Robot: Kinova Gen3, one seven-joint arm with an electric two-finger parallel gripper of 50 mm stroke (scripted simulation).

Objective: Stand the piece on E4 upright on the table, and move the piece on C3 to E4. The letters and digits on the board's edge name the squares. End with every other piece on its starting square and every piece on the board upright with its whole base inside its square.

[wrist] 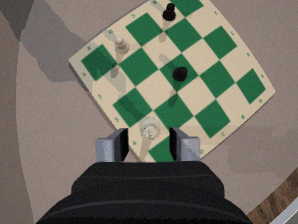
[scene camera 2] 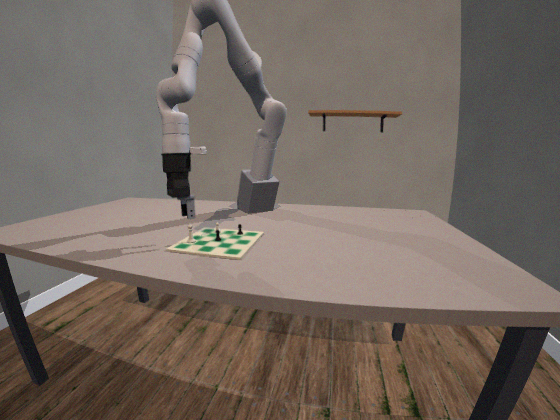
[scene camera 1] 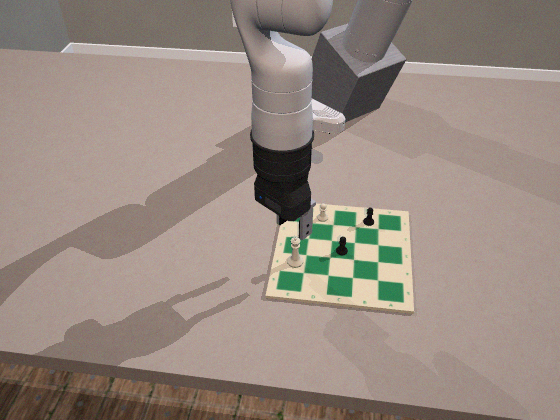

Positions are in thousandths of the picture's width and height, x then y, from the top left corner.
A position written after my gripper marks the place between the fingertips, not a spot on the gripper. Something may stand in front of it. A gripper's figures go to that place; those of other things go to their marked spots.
Labels:
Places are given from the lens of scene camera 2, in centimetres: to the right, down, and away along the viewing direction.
my gripper (scene camera 2: 337, 518): -26, 2, 68
cream chessboard (scene camera 2: 415, 587): -13, 10, 67

